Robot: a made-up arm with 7 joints. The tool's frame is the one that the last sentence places.
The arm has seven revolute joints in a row. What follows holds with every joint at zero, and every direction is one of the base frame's. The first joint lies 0.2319 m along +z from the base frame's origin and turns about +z. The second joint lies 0.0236 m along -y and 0.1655 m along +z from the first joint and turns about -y. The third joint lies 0.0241 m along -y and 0.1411 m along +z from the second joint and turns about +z. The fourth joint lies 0.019 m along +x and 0.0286 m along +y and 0.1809 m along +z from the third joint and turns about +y. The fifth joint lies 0.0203 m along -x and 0.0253 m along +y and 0.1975 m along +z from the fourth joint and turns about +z. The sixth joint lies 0.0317 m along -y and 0.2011 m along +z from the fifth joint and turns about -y. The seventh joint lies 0.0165 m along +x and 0.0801 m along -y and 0.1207 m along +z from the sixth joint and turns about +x. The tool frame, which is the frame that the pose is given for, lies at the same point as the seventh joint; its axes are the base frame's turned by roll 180, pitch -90 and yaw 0 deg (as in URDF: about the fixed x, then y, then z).
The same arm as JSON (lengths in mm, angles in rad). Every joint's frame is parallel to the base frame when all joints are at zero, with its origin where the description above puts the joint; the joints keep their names.
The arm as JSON. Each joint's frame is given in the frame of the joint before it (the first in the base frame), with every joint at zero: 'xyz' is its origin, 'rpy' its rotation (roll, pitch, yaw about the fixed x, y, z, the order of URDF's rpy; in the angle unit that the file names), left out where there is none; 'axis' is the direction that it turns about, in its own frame. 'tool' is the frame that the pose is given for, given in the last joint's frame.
{
  "units": {
    "length": "mm",
    "angle": "rad"
  },
  "joints": [
    {
      "name": "joint 1",
      "type": "revolute",
      "origin": {
        "xyz": [
          0.0,
          0.0,
          231.9
        ]
      },
      "axis": "+z"
    },
    {
      "name": "joint 2",
      "type": "revolute",
      "origin": {
        "xyz": [
          0.0,
          -23.6,
          165.5
        ]
      },
      "axis": "-y"
    },
    {
      "name": "joint 3",
      "type": "revolute",
      "origin": {
        "xyz": [
          0.0,
          -24.1,
          141.1
        ]
      },
      "axis": "+z"
    },
    {
      "name": "joint 4",
      "type": "revolute",
      "origin": {
        "xyz": [
          19.0,
          28.6,
          180.9
        ]
      },
      "axis": "+y"
    },
    {
      "name": "joint 5",
      "type": "revolute",
      "origin": {
        "xyz": [
          -20.3,
          25.3,
          197.5
        ]
      },
      "axis": "+z"
    },
    {
      "name": "joint 6",
      "type": "revolute",
      "origin": {
        "xyz": [
          0.0,
          -31.7,
          201.1
        ]
      },
      "axis": "-y"
    },
    {
      "name": "joint 7",
      "type": "revolute",
      "origin": {
        "xyz": [
          16.5,
          -80.1,
          120.7
        ]
      },
      "axis": "+x"
    }
  ],
  "tool": {
    "origin": {
      "xyz": [
        0.0,
        0.0,
        0.0
      ],
      "rpy": [
        3.1416,
        -1.5708,
        0.0
      ]
    }
  }
}

